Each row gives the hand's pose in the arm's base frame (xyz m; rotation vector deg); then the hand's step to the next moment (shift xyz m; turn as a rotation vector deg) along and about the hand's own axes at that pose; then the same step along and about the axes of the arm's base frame.
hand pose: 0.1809 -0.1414 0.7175 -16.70 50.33 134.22
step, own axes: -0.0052 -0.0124 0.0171 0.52 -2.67 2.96
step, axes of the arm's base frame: 0.0119 0.0161 0.0085 1.26 3.76 0.64
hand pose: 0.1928 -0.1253 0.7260 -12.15 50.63 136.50
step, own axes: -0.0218 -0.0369 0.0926 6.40 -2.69 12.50
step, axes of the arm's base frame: 0.0437 0.0715 0.0582 -3.05 12.63 5.98
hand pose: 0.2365 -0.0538 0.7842 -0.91 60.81 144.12
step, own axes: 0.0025 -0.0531 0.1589 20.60 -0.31 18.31
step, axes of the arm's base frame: 0.0406 0.1436 0.0761 -16.11 20.31 9.38
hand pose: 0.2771 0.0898 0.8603 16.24 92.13 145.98
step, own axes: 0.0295 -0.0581 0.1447 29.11 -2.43 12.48
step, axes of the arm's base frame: 0.0027 0.1583 0.0111 -25.69 17.75 5.84
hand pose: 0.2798 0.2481 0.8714 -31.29 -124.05 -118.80
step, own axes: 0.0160 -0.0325 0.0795 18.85 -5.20 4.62
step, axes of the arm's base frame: -0.0112 0.0807 -0.0315 -18.40 8.05 0.59
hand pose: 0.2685 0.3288 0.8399 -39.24 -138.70 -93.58
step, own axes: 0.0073 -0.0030 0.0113 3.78 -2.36 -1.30
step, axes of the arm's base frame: -0.0063 0.0114 -0.0044 -4.57 -0.81 -0.10
